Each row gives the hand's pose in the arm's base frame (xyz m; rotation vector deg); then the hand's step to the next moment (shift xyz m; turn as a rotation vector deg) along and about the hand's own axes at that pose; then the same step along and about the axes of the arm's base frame.
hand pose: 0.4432 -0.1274 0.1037 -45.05 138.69 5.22
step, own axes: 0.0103 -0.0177 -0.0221 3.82 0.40 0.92
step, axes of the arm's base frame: -0.0082 -0.0251 0.0145 -2.25 -1.43 -2.92
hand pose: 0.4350 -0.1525 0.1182 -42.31 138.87 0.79
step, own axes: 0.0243 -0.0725 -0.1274 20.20 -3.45 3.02
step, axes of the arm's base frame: -0.0484 -0.0960 0.1026 -10.05 -12.58 -13.03
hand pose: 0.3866 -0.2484 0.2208 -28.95 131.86 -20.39
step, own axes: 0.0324 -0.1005 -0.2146 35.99 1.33 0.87
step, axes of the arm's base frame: -0.1501 -0.0815 0.1674 -23.04 -15.33 -23.07
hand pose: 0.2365 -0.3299 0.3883 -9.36 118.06 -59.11
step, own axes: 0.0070 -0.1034 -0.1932 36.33 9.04 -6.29
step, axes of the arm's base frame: -0.1654 0.0476 0.1358 -26.63 -6.01 -26.38
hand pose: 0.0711 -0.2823 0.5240 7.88 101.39 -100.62
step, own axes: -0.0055 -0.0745 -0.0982 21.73 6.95 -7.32
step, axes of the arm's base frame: -0.0673 0.0855 0.0582 -16.43 -0.13 -17.44
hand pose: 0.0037 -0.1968 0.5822 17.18 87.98 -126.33
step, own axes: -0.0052 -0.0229 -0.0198 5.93 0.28 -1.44
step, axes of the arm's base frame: -0.0074 0.0262 0.0141 -5.20 -0.08 -3.21
